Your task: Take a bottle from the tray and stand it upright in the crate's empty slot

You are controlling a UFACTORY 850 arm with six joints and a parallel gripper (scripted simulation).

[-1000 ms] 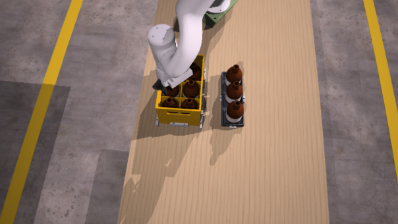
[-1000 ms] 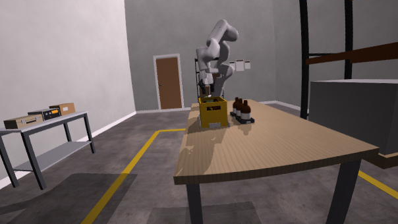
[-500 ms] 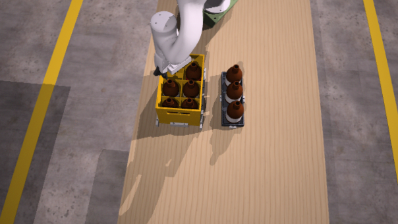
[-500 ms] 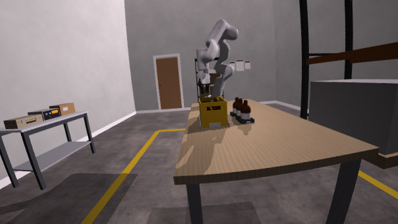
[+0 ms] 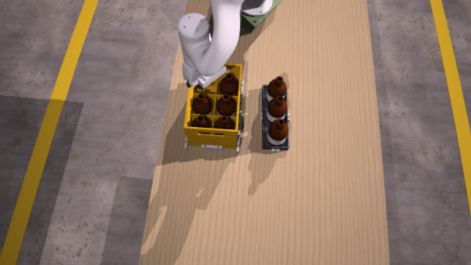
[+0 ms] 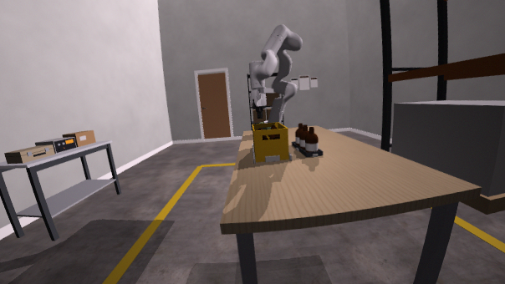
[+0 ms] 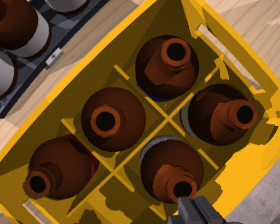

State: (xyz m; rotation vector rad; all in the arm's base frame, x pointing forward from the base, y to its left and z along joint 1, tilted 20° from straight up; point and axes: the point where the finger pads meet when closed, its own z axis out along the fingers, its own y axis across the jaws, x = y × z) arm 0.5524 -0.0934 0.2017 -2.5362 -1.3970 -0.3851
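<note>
Right now my hand is 70 mm past the dark tray, 270 mm to the right of it and 230 mm above it. From my hand the other things lie so: yellow crate 10 mm behind, 40 mm to the left, 160 mm below.
</note>
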